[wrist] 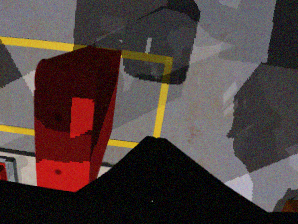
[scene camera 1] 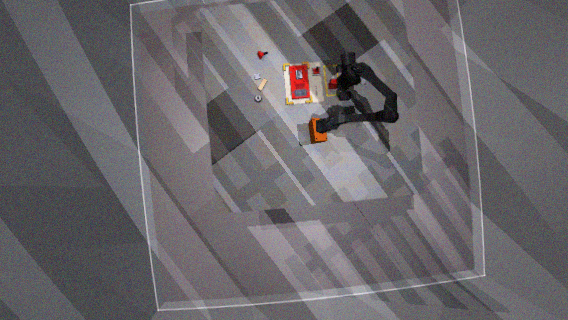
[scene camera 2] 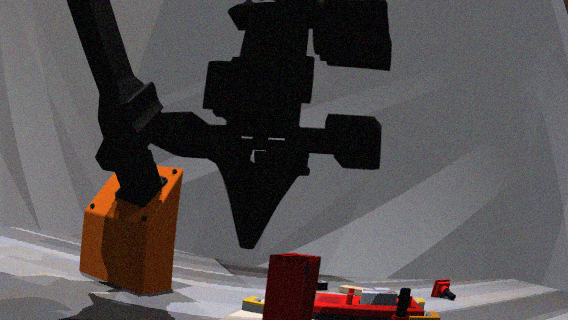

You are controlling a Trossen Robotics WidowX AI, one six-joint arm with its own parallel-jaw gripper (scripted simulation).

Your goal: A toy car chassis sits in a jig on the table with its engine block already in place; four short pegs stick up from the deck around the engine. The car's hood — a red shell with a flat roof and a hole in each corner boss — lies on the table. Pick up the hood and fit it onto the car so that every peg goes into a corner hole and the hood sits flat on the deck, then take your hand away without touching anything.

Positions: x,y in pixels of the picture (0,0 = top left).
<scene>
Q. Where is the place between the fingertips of my gripper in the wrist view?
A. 153,147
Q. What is my gripper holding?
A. Nothing.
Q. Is my gripper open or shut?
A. Shut.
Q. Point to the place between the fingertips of my gripper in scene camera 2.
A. At 246,248
</scene>
